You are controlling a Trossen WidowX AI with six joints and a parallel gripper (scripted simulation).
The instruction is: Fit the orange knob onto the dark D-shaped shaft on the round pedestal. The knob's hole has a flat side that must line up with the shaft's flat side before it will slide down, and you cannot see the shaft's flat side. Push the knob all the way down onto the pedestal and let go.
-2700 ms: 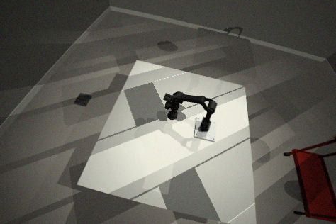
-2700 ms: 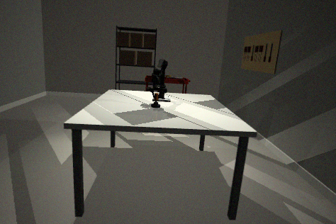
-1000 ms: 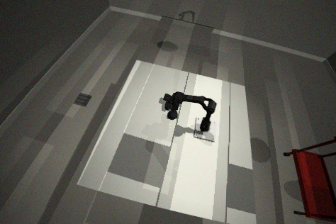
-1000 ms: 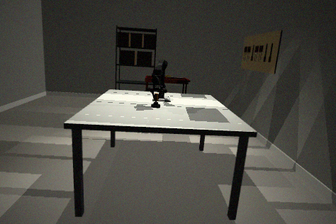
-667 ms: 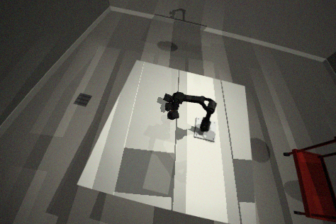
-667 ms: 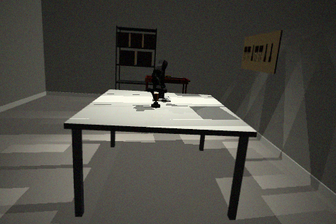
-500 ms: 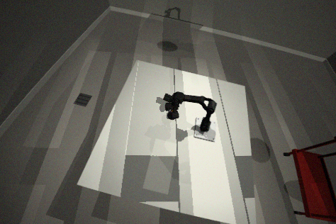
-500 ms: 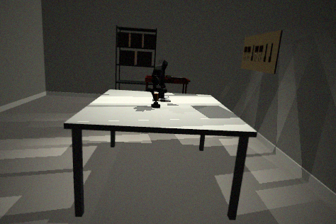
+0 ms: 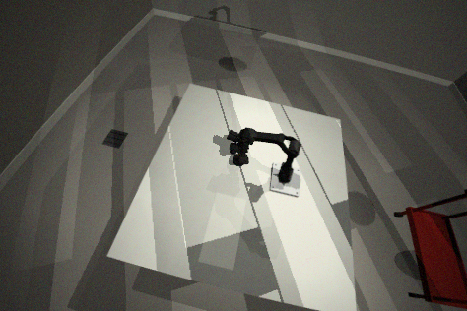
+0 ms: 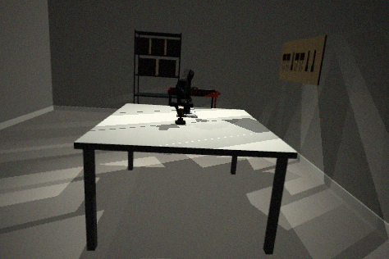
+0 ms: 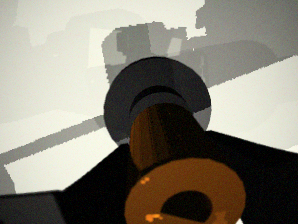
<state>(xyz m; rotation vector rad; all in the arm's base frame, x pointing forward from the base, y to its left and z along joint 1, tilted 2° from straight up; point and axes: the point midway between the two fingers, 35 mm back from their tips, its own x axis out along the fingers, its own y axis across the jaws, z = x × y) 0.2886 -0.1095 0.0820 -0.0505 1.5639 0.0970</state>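
The orange knob is 20 mm above my gripper tip. Round my gripper tip: dark round pedestal (40 mm below).
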